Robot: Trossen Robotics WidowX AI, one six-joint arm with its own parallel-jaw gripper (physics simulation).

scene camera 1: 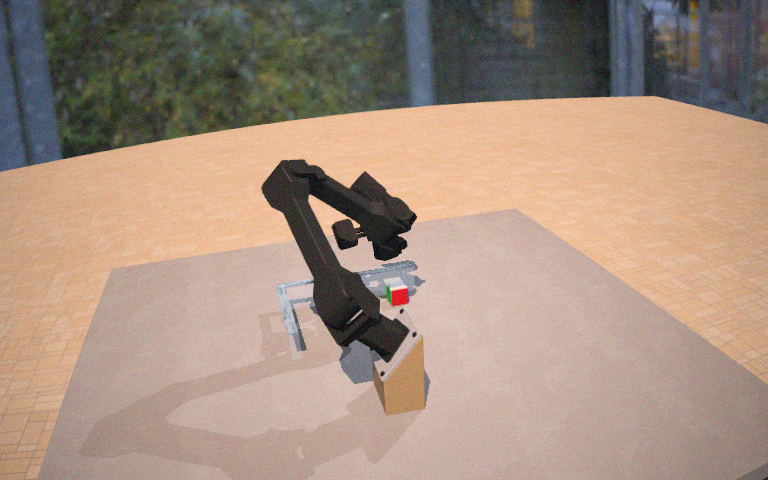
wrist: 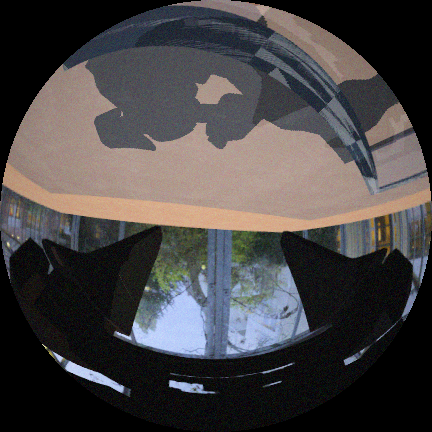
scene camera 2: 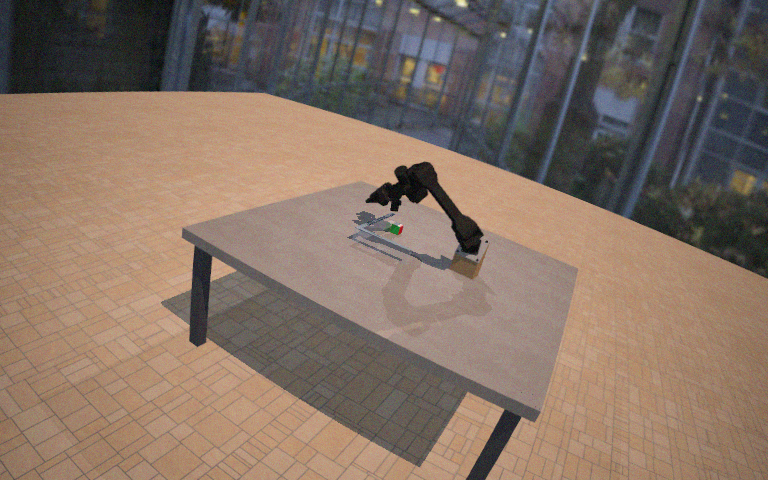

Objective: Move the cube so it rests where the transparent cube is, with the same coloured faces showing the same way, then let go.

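Where they show: gripper, fingertip midpoint: [scene camera 1: 358,237] [wrist: 223,235] [scene camera 2: 367,199]; arm's base, origin of the base link: [scene camera 1: 392,340] [scene camera 2: 471,245].
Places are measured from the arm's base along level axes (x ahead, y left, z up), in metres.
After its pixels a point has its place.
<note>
The cube [scene camera 1: 399,296] {x 0.325, y -0.133, z -0.091 m} [scene camera 2: 395,229] {x 0.343, y -0.115, z -0.092 m} rests on the table. In scene view 1 its red face shows toward the camera, green on the left and a pale top; in scene view 2 green and red sides show. I cannot clearly tell the transparent cube's outline apart from it; pale patches show at the cube's top and edge. My gripper [scene camera 1: 368,242] {x 0.492, y -0.097, z -0.001 m} [scene camera 2: 384,205] [wrist: 223,235] {x 0.492, y -0.097, z -0.001 m} is open, with nothing between its fingers. It hangs above the table and higher than the cube, apart from it. The cube does not show in the wrist view.
A low frame of grey-blue bars [scene camera 1: 287,314] {x 0.274, y 0.128, z -0.053 m} [scene camera 2: 390,245] {x 0.272, y 0.137, z -0.065 m} [wrist: 345,127] lies around the cube's side of the table [scene camera 1: 538,339] {x 0.046, y -0.325, z -0.113 m} [scene camera 2: 317,271] {x 0.396, y 0.455, z -0.113 m}. The arm's wooden base block [scene camera 1: 404,376] {x -0.057, y 0.003, z -0.038 m} [scene camera 2: 468,267] {x -0.020, y 0.032, z -0.074 m} stands near the cube. Arm shadows cross the table.
</note>
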